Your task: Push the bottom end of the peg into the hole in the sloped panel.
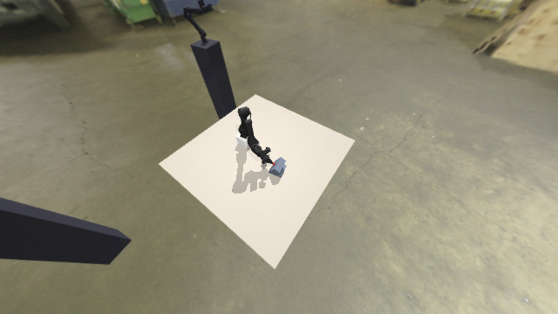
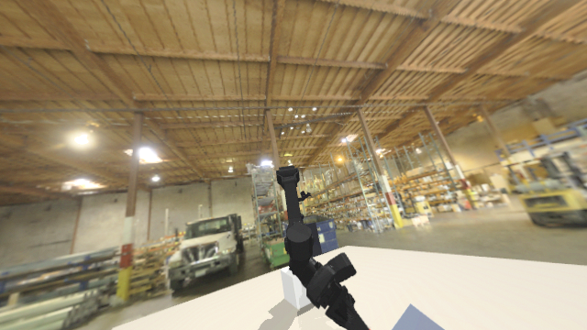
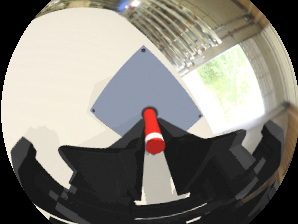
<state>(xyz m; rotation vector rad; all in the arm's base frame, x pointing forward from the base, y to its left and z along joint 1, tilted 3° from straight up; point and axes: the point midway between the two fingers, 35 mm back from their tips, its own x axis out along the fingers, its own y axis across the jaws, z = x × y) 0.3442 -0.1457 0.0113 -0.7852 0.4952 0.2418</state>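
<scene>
Now: the red round peg 10 mm behind my gripper tip and 10 mm above it. Also, from my gripper tip: grey-blue sloped panel: 40 mm ahead, 20 mm below.
</scene>
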